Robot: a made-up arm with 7 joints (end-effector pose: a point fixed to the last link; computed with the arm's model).
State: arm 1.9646 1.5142 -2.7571 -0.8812 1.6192 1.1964 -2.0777
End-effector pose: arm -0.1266 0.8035 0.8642 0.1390 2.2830 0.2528
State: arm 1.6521 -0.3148 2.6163 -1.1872 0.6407 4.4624 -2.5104
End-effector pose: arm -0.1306 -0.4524 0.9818 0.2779 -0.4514 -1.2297
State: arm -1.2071 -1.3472 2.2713 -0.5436 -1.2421 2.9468 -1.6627
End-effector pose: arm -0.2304 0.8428 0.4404 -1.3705 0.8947 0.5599
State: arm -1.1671 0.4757 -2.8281 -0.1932 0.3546 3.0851 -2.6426
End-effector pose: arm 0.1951 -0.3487 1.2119 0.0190 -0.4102 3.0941
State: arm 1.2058 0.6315 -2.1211 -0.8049 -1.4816 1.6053 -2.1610
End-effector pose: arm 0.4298 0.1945 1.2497 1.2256 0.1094 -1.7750
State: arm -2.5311 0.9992 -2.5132 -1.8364 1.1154 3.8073 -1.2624
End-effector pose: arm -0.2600 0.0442 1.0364 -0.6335 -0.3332 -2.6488
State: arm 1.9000 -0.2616 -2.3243 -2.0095 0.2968 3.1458 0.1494
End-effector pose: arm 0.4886 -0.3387 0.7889 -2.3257 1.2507 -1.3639
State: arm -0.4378 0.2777 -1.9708 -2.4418 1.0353 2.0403 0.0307
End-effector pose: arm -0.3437 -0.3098 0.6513 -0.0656 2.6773 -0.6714
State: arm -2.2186 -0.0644 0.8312 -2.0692 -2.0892 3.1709 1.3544
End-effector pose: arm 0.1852 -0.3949 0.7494 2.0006 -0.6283 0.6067
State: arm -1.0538 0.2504 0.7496 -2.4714 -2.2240 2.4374 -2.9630
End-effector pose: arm 0.4057 -0.0696 0.4928 1.8710 -2.0185 1.4383
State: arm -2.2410 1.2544 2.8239 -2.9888 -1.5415 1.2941 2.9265
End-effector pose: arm 0.1438 0.0126 0.6550 -1.1805 2.1858 -1.8924
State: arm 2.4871 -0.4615 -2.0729 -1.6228 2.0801 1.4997 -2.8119
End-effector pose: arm 0.6867 0.1242 0.7781 -0.1685 -0.7984 -2.1215
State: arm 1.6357 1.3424 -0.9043 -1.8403 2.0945 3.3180 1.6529
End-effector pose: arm 0.3817 0.4305 0.3416 -0.7976 2.0464 -0.6826
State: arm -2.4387 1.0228 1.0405 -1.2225 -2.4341 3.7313 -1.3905
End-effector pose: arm -0.1866 -0.6342 0.6230 0.9742 1.4916 -0.3959
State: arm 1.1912 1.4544 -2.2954 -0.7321 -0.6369 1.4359 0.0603
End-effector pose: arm 0.5517 0.6596 0.8003 0.5938 -0.5627 0.6787
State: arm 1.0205 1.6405 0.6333 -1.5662 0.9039 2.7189 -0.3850
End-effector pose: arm 0.0830 0.5966 -0.0486 -2.3155 -0.6614 1.1868
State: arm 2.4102 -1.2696 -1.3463 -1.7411 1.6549 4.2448 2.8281
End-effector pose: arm 0.5799 -0.0064 0.6273 2.2373 1.9350 1.0372
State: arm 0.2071 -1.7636 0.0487 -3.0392 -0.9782 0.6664 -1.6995
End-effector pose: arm -0.0133 -0.0683 0.6234 2.0604 1.5131 -1.3632
